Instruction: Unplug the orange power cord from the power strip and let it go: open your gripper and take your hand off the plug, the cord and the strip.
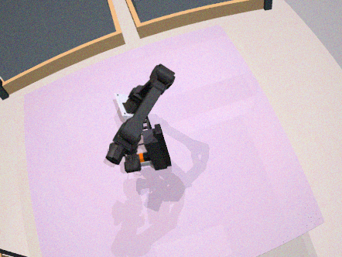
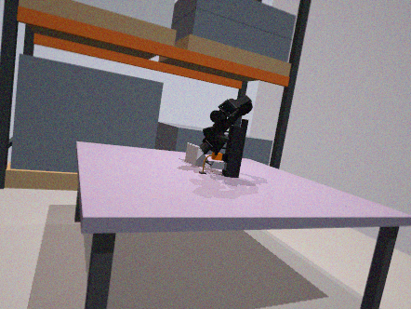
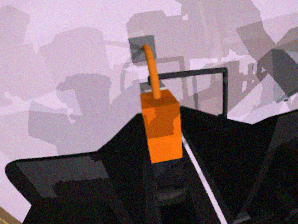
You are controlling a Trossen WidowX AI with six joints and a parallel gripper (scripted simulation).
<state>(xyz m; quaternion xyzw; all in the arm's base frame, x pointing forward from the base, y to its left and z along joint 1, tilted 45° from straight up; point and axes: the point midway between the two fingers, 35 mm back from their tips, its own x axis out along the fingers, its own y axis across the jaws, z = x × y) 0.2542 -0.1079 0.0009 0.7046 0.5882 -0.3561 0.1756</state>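
My gripper tip is now 3 cm to the right of the orange plug and 1 cm short of it. Round my gripper tip: dark power strip 10 cm to the left, 3 cm ahead, 3 cm above.
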